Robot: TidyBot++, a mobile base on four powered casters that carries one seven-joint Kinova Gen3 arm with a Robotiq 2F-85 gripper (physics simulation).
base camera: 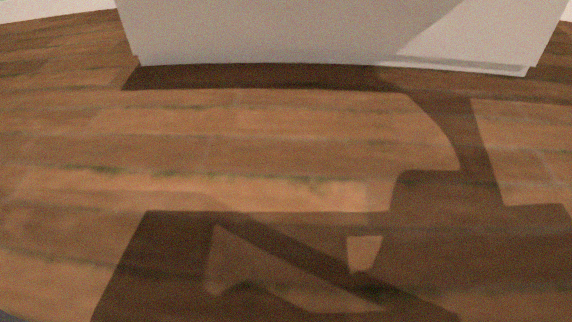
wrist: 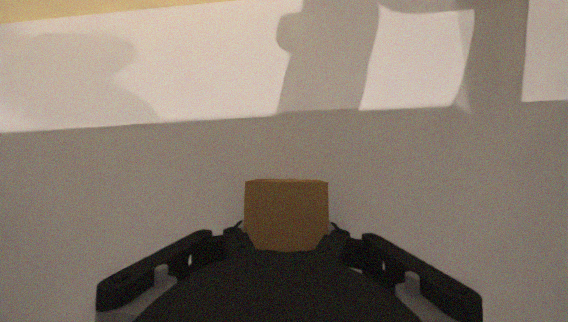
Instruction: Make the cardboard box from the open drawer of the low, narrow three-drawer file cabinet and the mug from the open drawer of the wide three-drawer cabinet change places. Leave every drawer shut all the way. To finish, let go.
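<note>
My gripper (wrist: 286, 226) is shut on the brown cardboard box (wrist: 286, 212), at the lower middle of the wrist view, with a black finger on each side of it. Behind the box is a plain grey-white surface (wrist: 125, 185), shaded below and sunlit above. The lower part of a wide white cabinet (base camera: 280, 32) stands across the top of the base view; I cannot tell from this part which cabinet it is. The mug and the open drawers cannot be made out in either view.
The wooden floor (base camera: 280, 120) lies in front of the white cabinet in the base view, with dark shadows of the arm and base across it. A yellowish surface (wrist: 75, 9) shows at the top left of the wrist view, beyond the sunlit band.
</note>
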